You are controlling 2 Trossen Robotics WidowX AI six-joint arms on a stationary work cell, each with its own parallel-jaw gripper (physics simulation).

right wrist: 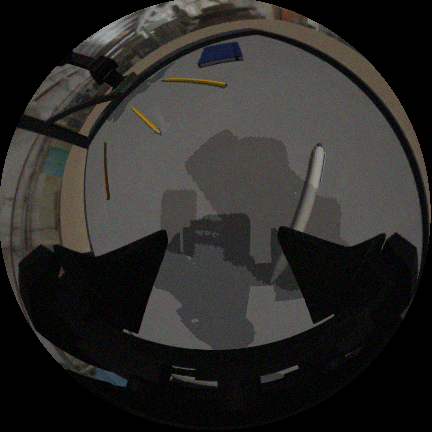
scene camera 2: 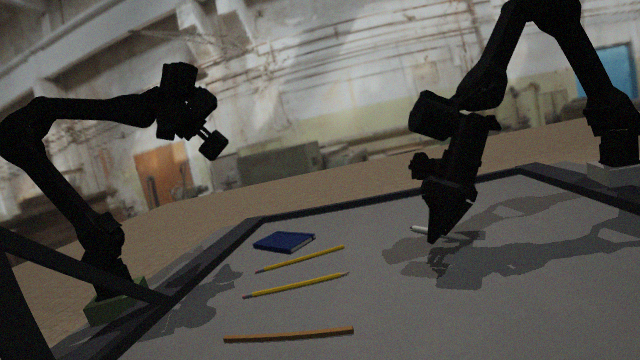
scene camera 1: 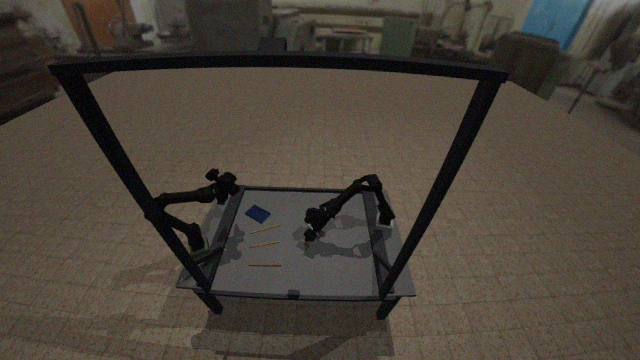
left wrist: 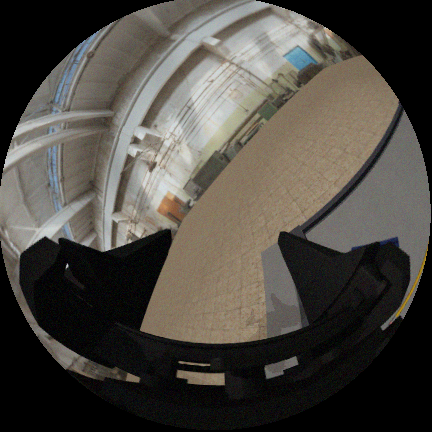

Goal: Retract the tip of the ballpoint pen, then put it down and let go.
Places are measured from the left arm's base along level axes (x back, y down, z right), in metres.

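Where they show: left gripper, between the fingertips: (scene camera 2: 202, 130) (left wrist: 226, 236); right gripper, between the fingertips: (right wrist: 223, 234) (scene camera 2: 437, 238); left arm's base, origin of its link: (right wrist: 118, 82) (scene camera 1: 198, 245); right arm's base, origin of its link: (scene camera 2: 620, 162) (scene camera 1: 384, 220).
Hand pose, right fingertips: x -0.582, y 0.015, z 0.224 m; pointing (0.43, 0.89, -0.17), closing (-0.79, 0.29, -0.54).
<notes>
Things, the pixels of their top centre, and the offset from my right fingertips.
- white ballpoint pen, centre of its top: (right wrist: 308, 210) (scene camera 2: 438, 229) dx -0.050, dy +0.012, dz -0.053 m
- blue notebook, centre of its top: (scene camera 2: 282, 239) (right wrist: 219, 49) (scene camera 1: 257, 212) dx +0.201, dy +0.013, dz -0.320 m
- orange-brown stick, centre of its top: (scene camera 2: 283, 334) (right wrist: 103, 165) (scene camera 1: 264, 264) dx +0.287, dy +0.018, dz +0.038 m
The white ballpoint pen (scene camera 2: 419, 229) (right wrist: 314, 170) lies on the grey table. In the right wrist view its dark end points up the picture, its middle is partly covered by the finger at the picture's right, and its tapered end shows dimly in shadow between the fingers. Whether the tip is out cannot be told. My right gripper (scene camera 2: 436, 238) (right wrist: 223, 234) is open and empty, pointing down low over the pen, and hides part of it in scene camera 2. My left gripper (left wrist: 226, 236) is open and empty, raised at the table's left side and far from the pen.
A blue notebook (scene camera 1: 257, 214) (scene camera 2: 284, 242) (right wrist: 221, 54) and two yellow pencils (scene camera 1: 265, 229) (scene camera 1: 265, 244) lie left of the pen in scene camera 1. An orange-brown stick (scene camera 1: 265, 265) (scene camera 2: 288, 334) (right wrist: 106, 171) lies nearer the front. A dark frame post (scene camera 1: 440, 190) stands at the right.
</notes>
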